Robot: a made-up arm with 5 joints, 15 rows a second.
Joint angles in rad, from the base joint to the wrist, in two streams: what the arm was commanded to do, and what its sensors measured. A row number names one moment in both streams.
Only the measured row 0 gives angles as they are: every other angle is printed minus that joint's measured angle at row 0.
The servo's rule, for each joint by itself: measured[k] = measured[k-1] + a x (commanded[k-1-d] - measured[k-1]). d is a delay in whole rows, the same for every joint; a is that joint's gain. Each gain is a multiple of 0.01, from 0.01 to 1. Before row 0 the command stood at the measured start. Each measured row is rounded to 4 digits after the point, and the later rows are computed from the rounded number. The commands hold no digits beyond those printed.
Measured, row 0:
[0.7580 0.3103 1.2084 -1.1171 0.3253]
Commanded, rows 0 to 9:
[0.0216 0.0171 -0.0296 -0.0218 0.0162]
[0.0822 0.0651 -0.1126 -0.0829 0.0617]
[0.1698 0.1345 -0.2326 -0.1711 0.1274]
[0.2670 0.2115 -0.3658 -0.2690 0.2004]
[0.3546 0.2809 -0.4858 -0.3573 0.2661]
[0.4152 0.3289 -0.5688 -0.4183 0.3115]
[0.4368 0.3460 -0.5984 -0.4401 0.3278]
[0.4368 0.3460 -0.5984 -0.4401 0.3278]
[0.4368 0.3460 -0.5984 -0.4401 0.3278]
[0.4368 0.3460 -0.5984 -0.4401 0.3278]
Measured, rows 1 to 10:
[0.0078 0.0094 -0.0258 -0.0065 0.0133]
[0.0346 0.0400 -0.1013 -0.0294 0.0530]
[0.0833 0.0920 -0.2155 -0.0719 0.1140]
[0.1494 0.1577 -0.3463 -0.1310 0.1848]
[0.2233 0.2255 -0.4677 -0.1989 0.2515]
[0.2924 0.2824 -0.5557 -0.2647 0.3007]
[0.3444 0.3174 -0.5928 -0.3173 0.3229]
[0.3777 0.3331 -0.5977 -0.3541 0.3269]
[0.3990 0.3402 -0.5983 -0.3799 0.3276]
[0.4126 0.3434 -0.5984 -0.3980 0.3278]
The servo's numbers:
d 0
a 0.36 0.55 0.87 0.30 0.82

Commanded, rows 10 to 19:
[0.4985 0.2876 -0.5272 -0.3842 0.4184]
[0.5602 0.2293 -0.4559 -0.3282 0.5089]
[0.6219 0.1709 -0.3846 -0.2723 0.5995]
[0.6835 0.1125 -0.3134 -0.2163 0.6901]
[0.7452 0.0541 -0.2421 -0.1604 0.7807]
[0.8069 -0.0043 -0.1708 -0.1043 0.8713]
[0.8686 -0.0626 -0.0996 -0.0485 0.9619]
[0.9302 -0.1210 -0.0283 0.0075 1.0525]
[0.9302 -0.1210 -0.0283 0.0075 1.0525]
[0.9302 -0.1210 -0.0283 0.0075 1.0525]
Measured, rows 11 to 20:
[0.4435 0.3127 -0.5365 -0.3939 0.4021]
[0.4855 0.2668 -0.4664 -0.3742 0.4897]
[0.5346 0.2141 -0.3952 -0.3436 0.5797]
[0.5882 0.1582 -0.3240 -0.3054 0.6702]
[0.6447 0.1009 -0.2527 -0.2619 0.7608]
[0.7031 0.0430 -0.1814 -0.2146 0.8514]
[0.7627 -0.0151 -0.1102 -0.1648 0.9420]
[0.8230 -0.0733 -0.0389 -0.1131 1.0326]
[0.8616 -0.0995 -0.0297 -0.0769 1.0489]
[0.8863 -0.1113 -0.0285 -0.0516 1.0519]

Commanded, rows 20 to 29:
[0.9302 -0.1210 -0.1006 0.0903 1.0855]
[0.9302 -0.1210 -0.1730 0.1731 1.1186]
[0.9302 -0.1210 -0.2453 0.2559 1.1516]
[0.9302 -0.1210 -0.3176 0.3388 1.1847]
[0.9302 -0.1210 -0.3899 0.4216 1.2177]
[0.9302 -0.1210 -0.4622 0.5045 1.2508]
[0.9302 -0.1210 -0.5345 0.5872 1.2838]
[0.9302 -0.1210 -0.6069 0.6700 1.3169]
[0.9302 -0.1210 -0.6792 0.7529 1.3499]
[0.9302 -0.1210 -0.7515 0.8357 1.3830]
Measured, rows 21 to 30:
[0.9021 -0.1166 -0.0912 -0.0090 1.0795]
[0.9122 -0.1190 -0.1624 0.0456 1.1116]
[0.9187 -0.1201 -0.2345 0.1087 1.1444]
[0.9228 -0.1206 -0.3068 0.1777 1.1774]
[0.9255 -0.1208 -0.3791 0.2509 1.2104]
[0.9272 -0.1209 -0.4514 0.3270 1.2435]
[0.9283 -0.1210 -0.5237 0.4051 1.2765]
[0.9290 -0.1210 -0.5961 0.4846 1.3096]
[0.9294 -0.1210 -0.6684 0.5651 1.3426]
[0.9297 -0.1210 -0.7407 0.6463 1.3757]

